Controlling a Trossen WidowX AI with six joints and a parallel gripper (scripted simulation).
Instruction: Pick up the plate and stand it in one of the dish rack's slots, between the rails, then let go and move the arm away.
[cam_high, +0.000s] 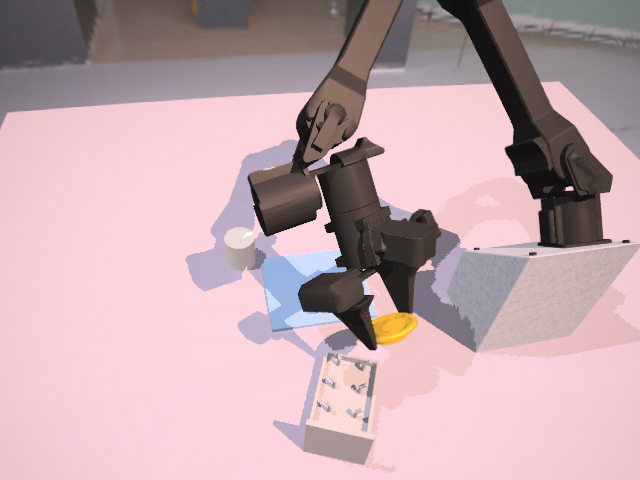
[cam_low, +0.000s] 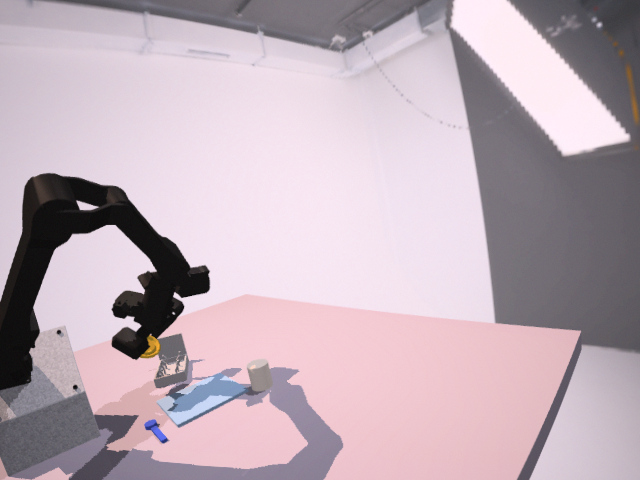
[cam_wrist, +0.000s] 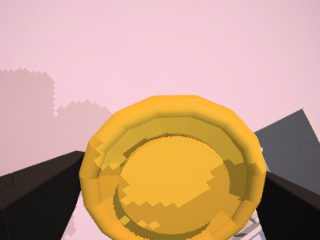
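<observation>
My gripper tip is 50 mm short of the dish rack, 40 mm to the right of it and 70 mm above it. From my gripper tip the other things lie so: blue spoon 40 mm behind, 200 mm to the right, 90 mm below; yellow plate right at my gripper tip; light blue mat 70 mm ahead, 150 mm to the right, 90 mm below.
</observation>
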